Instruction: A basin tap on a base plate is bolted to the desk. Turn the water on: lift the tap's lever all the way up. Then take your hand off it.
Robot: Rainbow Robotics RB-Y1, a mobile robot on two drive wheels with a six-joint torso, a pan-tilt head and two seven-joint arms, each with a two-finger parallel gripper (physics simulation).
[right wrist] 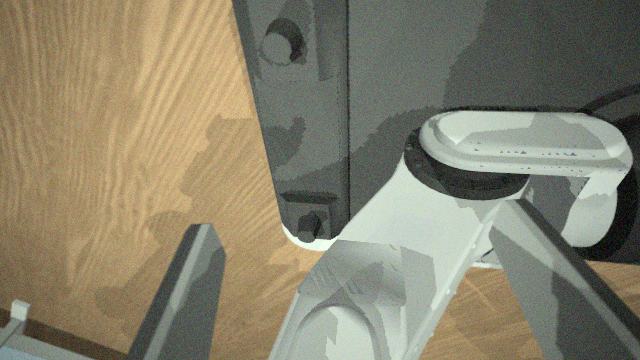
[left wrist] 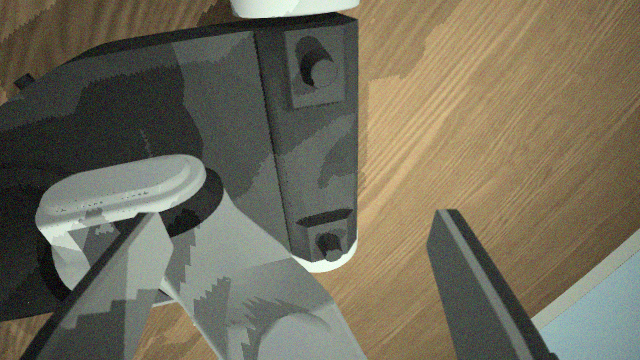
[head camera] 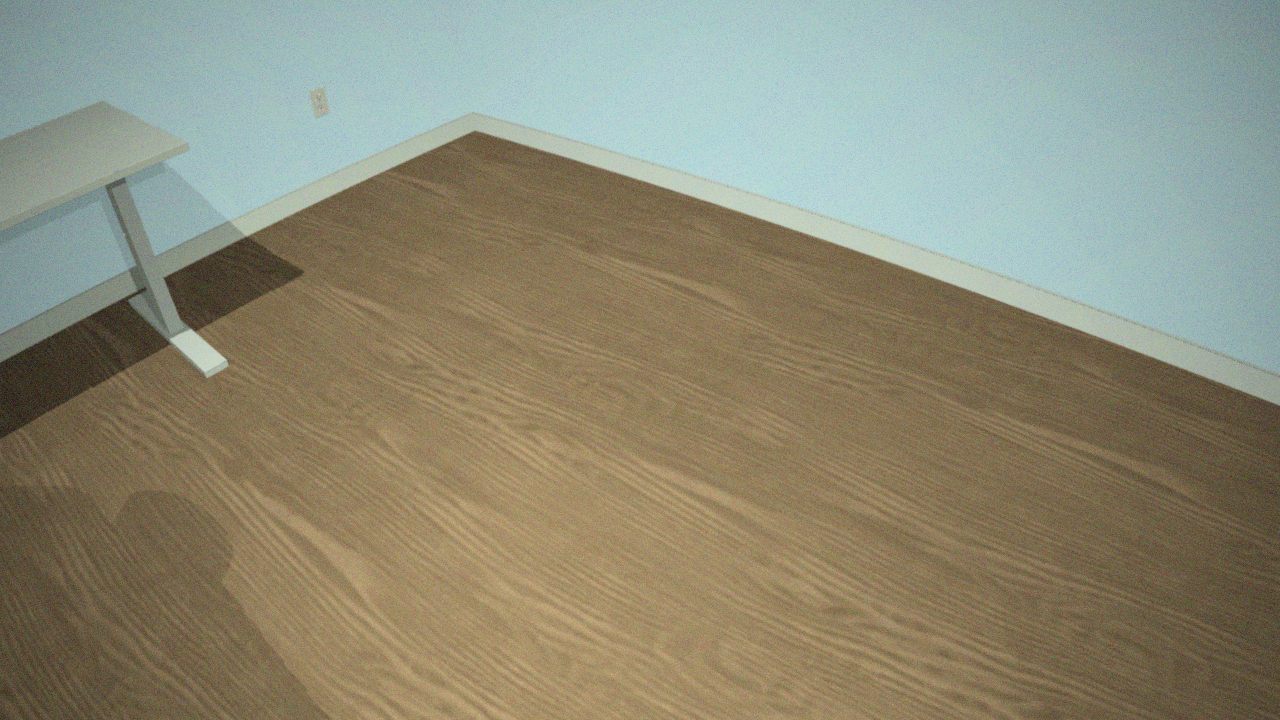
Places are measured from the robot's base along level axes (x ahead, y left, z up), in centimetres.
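Pixels of known places: left gripper, fingertip midpoint: (left wrist: pixel 296 230); right gripper, fingertip midpoint: (right wrist: pixel 355 228).
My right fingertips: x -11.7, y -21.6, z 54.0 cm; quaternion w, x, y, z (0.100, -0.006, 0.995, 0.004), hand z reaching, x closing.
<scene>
Behind a point stands the place of what it marks.
The tap, its lever and its base plate do not show in any view. A pale desk (head camera: pixel 80 156) @(x 191.1, y 156.7, z 72.1 cm) stands at the upper left of the head camera view, against the wall; part of its top and one leg show. My left gripper (left wrist: pixel 296 230) @(x -9.2, y 21.2, z 54.5 cm) is open in the left wrist view, with no object between its fingers; the robot's own base and torso lie behind it. My right gripper (right wrist: pixel 355 228) @(x -11.7, y -21.6, z 54.0 cm) is open in the right wrist view, also with no object between its fingers and the robot's own body behind. Neither gripper shows in the head camera view.
Wooden floor (head camera: pixel 671 429) @(x 150.0, y -4.3, z 0.1 cm) stretches from the desk to the right wall. The desk's foot (head camera: pixel 201 351) stands on the floor. A pale baseboard (head camera: pixel 805 219) @(x 250.7, y -56.0, z 5.6 cm) runs along the blue walls, which meet in a corner. A wall outlet (head camera: pixel 319 102) @(x 310.2, y 129.9, z 40.0 cm) is right of the desk.
</scene>
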